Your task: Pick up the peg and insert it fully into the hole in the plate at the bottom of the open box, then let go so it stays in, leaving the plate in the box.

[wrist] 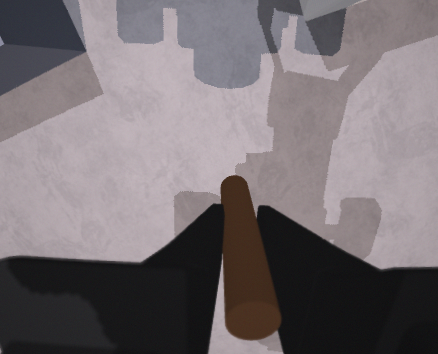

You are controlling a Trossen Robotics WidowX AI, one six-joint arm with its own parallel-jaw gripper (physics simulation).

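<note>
In the picture, the gripper appears together with a brown peg.
</note>
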